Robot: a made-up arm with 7 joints.
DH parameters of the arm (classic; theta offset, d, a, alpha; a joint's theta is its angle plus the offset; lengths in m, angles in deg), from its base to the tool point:
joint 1: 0 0.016 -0.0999 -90
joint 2: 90 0.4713 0.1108 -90
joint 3: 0 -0.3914 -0.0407 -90
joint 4: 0 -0.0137 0.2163 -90
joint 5: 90 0.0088 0.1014 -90
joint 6: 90 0.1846 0.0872 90
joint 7: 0 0.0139 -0.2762 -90
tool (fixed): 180 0.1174 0 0
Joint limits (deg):
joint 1: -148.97..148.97
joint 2: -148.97..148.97
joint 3: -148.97..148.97
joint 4: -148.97..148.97
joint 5: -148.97..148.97
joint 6: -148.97..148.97
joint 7: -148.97..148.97
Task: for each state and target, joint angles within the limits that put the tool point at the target. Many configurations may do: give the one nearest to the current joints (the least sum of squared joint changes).
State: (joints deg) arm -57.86 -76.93 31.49 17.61 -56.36 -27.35 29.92
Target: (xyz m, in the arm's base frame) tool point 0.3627 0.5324 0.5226
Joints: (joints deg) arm -27.37 -79.85 27.27 28.38 -44.58 -51.49 14.07
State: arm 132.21 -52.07 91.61 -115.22 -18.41 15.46 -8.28
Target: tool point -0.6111 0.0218 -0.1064
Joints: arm 135.04 -41.73 82.15 -116.70 -28.73 21.42 -10.33
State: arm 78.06 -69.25 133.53 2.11 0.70 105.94 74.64
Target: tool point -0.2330 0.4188 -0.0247
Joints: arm 80.18 -39.70 111.63 -2.57 11.61 104.21 51.06
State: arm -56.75 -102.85 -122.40 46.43 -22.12 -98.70 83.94
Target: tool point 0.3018 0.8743 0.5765
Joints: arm -57.52 -125.17 -103.54 41.71 -45.45 -95.14 125.43
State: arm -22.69 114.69 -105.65 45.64 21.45 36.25 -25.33
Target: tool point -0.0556 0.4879 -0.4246
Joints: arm -49.75 91.63 -116.92 26.31 39.14 22.97 -12.00
